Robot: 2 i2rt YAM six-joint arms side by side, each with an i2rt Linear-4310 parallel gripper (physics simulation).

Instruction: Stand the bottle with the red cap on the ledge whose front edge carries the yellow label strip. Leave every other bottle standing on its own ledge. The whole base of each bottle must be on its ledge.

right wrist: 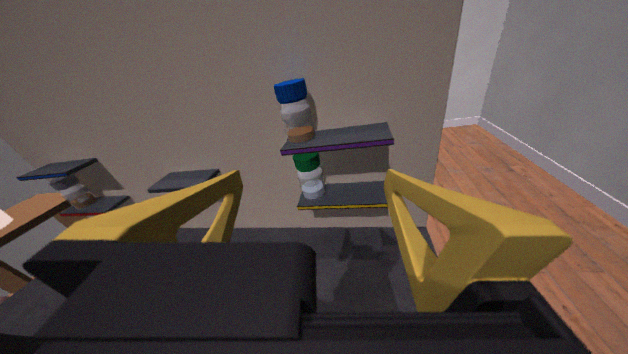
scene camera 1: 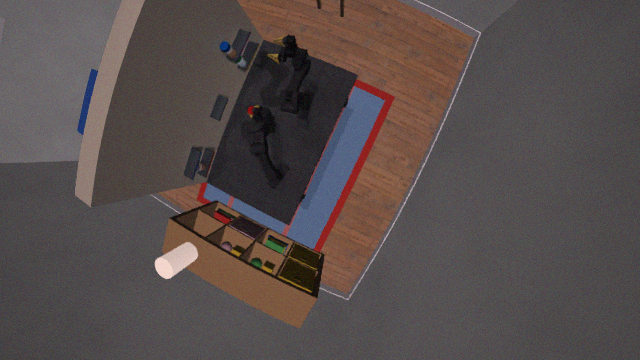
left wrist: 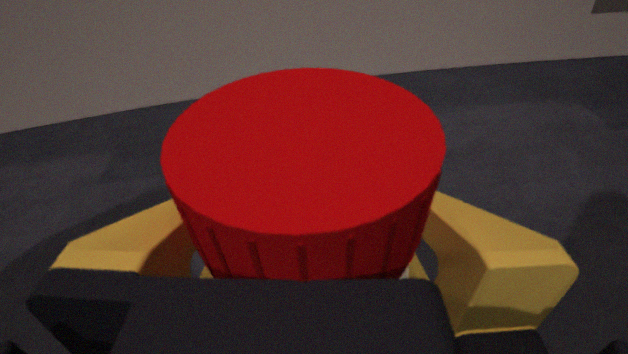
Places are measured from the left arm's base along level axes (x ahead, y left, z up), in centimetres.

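Pixels of known places: right gripper, fingertip midpoint: [right wrist: 313,178] [scene camera 1: 270,47]; left arm's base, origin of the base link: [scene camera 1: 278,176]; right arm's base, origin of the base link: [scene camera 1: 305,105].
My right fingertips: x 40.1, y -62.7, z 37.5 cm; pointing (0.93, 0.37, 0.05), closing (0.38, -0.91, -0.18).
Note:
For each thing: its top centre in the pictures, then the offset to it from my right fingertips.
- red-capped bottle, middle of its top: [left wrist: 275,126] [scene camera 1: 251,110] dx +0.7, dy +36.2, dz -26.5 cm
- yellow-strip ledge, middle of its top: [right wrist: 342,192] [scene camera 1: 247,55] dx +24.6, dy +7.2, dz -21.6 cm
- green-capped bottle, middle of its top: [right wrist: 305,154] [scene camera 1: 235,57] dx +23.4, dy +13.7, dz -11.1 cm
- purple-strip ledge, middle of its top: [right wrist: 334,135] [scene camera 1: 237,44] dx +24.6, dy +7.2, dz -7.6 cm
- blue-capped bottle, middle of its top: [right wrist: 288,82] [scene camera 1: 223,45] dx +23.2, dy +13.6, dz +2.9 cm
- separate ledge, middle of its top: [right wrist: 183,178] [scene camera 1: 218,107] dx +15.5, dy +46.1, dz -14.6 cm
- blue-strip ledge, middle of its top: [right wrist: 56,167] [scene camera 1: 191,163] dx +6.4, dy +85.1, dz -7.6 cm
- red-strip ledge, middle of its top: [right wrist: 94,204] [scene camera 1: 205,162] dx +6.4, dy +85.1, dz -21.6 cm
The red-capped bottle [scene camera 1: 251,111] [left wrist: 304,150] is between the yellow fingers of my left gripper [left wrist: 313,177], which is shut on it, above the dark table; its body and base are hidden. My right gripper [scene camera 1: 273,49] [right wrist: 313,178] is open and empty, facing the wall at a distance from the ledges. The yellow-strip ledge [scene camera 1: 251,50] [right wrist: 350,194] has a green-capped bottle [scene camera 1: 241,63] [right wrist: 311,177] standing at its left end in the right wrist view. Above it, the purple-strip ledge [right wrist: 357,134] carries a blue-capped bottle [scene camera 1: 227,49] [right wrist: 296,114], also at its left end.
In the right wrist view, a separate ledge [scene camera 1: 219,107] [right wrist: 184,180] is left of centre. Farther left, a bottle [right wrist: 75,194] is between a blue-strip ledge [scene camera 1: 193,163] [right wrist: 60,168] and a red-strip ledge [right wrist: 111,204]. A divided wooden shelf box [scene camera 1: 240,280] is beyond the table's lower end.

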